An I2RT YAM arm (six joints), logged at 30 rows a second.
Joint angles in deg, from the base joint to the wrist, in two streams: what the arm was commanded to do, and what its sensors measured. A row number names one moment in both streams.
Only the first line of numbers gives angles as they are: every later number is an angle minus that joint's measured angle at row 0.
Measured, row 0:
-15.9, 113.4, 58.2, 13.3, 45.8, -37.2
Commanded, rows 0 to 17:
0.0, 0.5, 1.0, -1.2, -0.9, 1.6
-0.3, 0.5, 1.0, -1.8, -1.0, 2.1
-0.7, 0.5, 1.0, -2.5, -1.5, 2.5
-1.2, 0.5, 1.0, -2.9, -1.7, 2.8
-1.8, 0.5, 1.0, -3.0, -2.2, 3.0
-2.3, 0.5, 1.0, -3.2, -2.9, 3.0
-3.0, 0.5, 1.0, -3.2, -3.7, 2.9
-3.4, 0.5, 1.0, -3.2, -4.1, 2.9
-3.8, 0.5, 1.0, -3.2, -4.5, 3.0
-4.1, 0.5, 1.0, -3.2, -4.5, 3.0
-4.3, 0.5, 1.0, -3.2, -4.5, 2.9
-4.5, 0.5, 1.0, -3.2, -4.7, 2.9
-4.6, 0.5, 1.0, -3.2, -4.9, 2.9
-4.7, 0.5, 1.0, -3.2, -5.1, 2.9
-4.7, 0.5, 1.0, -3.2, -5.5, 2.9
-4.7, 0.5, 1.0, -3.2, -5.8, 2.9
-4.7, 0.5, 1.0, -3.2, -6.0, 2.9
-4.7, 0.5, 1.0, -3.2, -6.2, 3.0
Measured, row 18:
-4.6, 0.0, 0.0, -3.0, -4.6, 1.9
